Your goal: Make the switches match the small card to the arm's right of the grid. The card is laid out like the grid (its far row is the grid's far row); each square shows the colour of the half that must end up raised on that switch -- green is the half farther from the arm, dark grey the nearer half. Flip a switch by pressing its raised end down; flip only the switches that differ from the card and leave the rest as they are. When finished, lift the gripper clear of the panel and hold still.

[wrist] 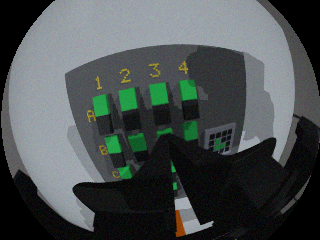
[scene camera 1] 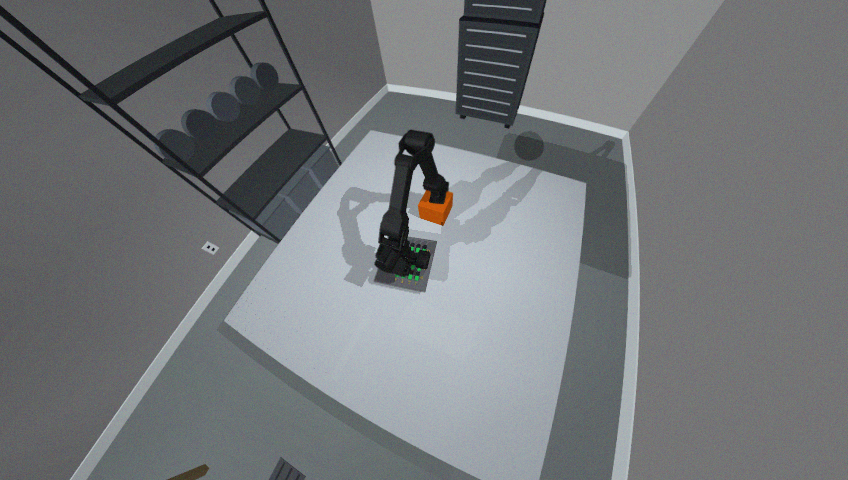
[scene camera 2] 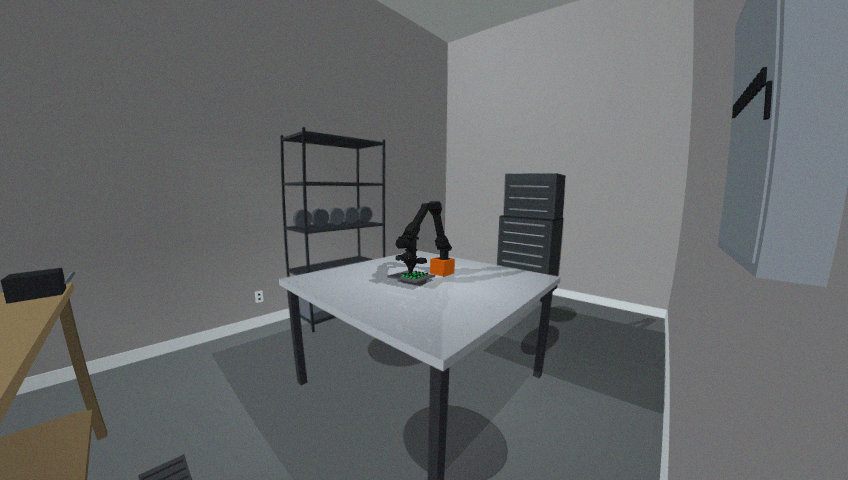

Labels:
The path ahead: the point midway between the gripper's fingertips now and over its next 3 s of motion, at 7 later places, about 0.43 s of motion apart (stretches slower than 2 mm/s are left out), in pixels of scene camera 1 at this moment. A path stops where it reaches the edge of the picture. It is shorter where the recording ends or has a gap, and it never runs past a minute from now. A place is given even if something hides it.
My gripper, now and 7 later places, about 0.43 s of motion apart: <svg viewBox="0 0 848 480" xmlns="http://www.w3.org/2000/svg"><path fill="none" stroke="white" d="M406 265L406 266L406 266L406 266L406 266L406 267L405 259L407 247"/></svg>

